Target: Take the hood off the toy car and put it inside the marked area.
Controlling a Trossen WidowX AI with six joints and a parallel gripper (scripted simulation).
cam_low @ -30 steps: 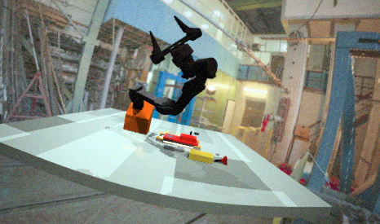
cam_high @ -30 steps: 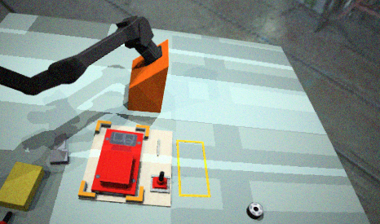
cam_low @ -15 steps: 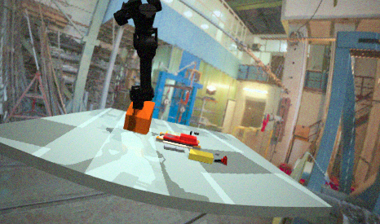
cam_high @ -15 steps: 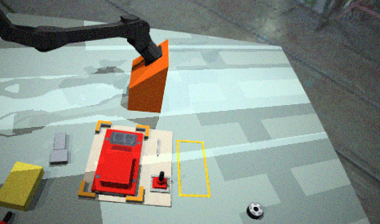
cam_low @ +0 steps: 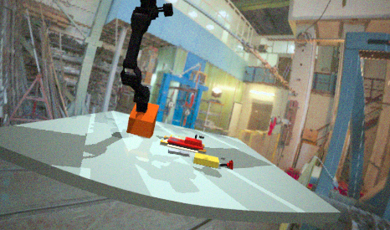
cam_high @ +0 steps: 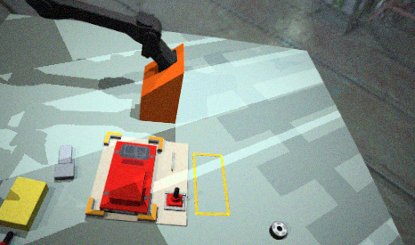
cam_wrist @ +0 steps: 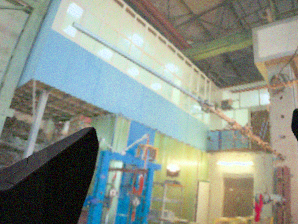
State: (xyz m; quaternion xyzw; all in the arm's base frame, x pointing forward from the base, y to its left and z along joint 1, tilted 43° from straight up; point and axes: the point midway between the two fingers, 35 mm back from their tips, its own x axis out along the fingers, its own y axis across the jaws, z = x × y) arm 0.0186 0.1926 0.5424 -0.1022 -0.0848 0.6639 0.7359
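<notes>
The red hood is 350 mm ahead of my gripper tip, 110 mm to the left of it and 670 mm below it. From my gripper tip the other things lie so: yellow block: 390 mm ahead, 120 mm to the right, 690 mm below; black-and-white wheel: 460 mm ahead, 460 mm to the left, 700 mm below.
</notes>
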